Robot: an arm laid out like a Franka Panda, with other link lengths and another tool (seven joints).
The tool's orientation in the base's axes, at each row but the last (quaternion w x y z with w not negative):
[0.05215, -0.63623, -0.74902, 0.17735]
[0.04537, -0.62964, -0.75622, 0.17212]
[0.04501, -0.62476, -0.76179, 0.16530]
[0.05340, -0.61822, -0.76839, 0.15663]
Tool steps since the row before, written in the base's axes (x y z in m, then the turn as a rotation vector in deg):
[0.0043, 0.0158, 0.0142, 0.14, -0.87, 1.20]
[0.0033, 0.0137, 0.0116, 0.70, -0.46, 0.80]
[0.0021, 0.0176, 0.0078, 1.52, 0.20, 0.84]
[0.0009, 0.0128, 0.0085, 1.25, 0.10, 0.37]
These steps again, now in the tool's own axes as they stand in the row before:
[0.0125, 0.0013, -0.0177, -1.05, -0.38, -0.99]
[0.0109, 0.0014, -0.0146, -0.71, 0.33, -0.86]
[0.0155, 0.0025, -0.0114, -0.25, 1.20, -1.25]
[0.0112, 0.0006, -0.0105, -0.23, 1.07, -0.71]

